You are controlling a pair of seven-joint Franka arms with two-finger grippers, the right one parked.
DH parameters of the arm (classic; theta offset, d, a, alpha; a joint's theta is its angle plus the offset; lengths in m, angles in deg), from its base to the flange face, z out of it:
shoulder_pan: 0 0.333 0 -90
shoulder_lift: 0 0 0 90
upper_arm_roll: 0 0.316 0.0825 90
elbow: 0 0 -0.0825 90
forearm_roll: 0 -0.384 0 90
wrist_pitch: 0 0 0.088 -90
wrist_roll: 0 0.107 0 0
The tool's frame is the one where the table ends.
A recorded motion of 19 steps. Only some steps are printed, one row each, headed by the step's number.
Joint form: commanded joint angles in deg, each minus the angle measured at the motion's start. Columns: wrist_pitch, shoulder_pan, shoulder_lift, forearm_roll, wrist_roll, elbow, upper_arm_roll.
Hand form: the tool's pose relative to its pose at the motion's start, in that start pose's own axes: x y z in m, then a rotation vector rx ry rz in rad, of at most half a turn. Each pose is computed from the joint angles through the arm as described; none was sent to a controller.
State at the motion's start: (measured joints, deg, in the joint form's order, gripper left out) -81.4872 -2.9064 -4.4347 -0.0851 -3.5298 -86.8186 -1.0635
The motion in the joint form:
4: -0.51 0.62 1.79 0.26 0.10 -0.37 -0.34
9: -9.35 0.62 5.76 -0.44 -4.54 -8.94 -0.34
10: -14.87 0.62 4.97 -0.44 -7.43 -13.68 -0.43
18: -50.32 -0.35 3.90 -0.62 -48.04 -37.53 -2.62
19: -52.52 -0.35 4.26 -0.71 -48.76 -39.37 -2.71
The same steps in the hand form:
4: 0.0120 -0.0013 0.0183 -0.0032 -0.0290 -0.0025
9: 0.0450 -0.0010 0.1125 0.0148 -0.0924 -0.0830
10: 0.0455 0.0001 0.1362 0.0141 -0.0648 -0.1312
18: 0.0343 0.0308 0.2672 -0.0699 0.1434 -0.7774
19: 0.0306 0.0312 0.2817 -0.0705 0.1433 -0.7870

